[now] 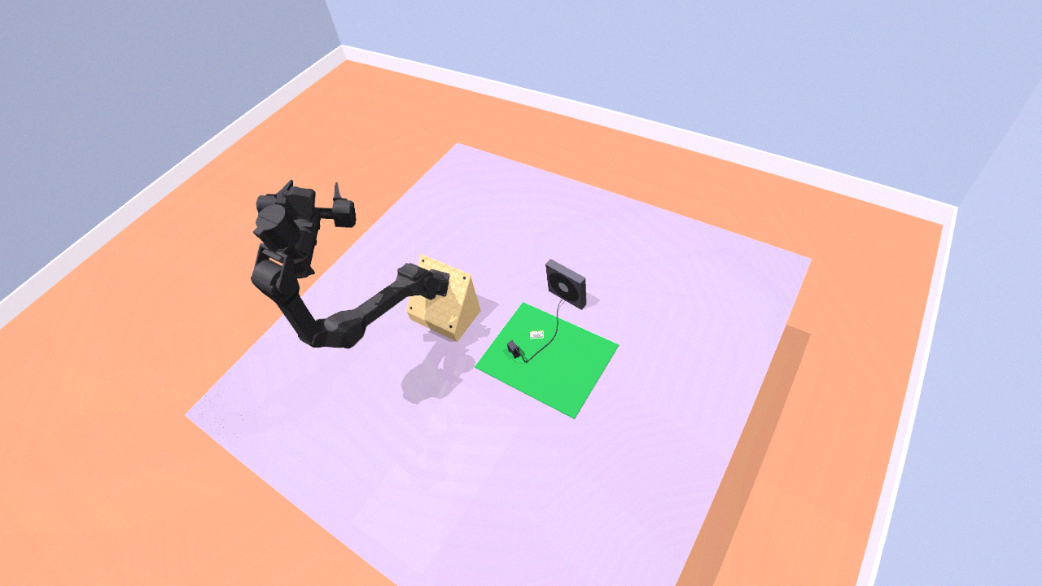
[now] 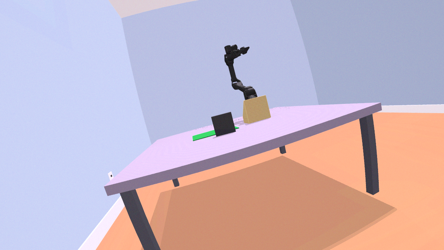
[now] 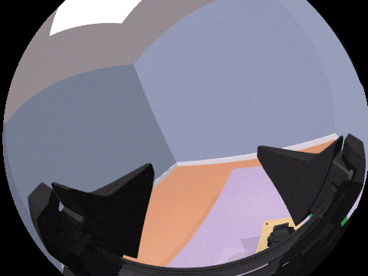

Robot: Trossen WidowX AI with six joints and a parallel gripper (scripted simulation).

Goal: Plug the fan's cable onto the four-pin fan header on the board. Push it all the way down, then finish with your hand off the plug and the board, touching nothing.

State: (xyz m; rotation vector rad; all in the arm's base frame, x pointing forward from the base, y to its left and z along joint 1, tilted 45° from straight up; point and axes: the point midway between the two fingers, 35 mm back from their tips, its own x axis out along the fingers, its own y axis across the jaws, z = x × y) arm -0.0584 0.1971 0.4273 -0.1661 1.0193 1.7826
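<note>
My gripper tip is 360 mm short of the black fan plug, 70 mm to the right of it and 540 mm above it. Also, from my gripper tip: green board 440 mm ahead, 90 mm to the left, 580 mm below; then black square fan 410 mm ahead, 280 mm to the left, 500 mm below.
</note>
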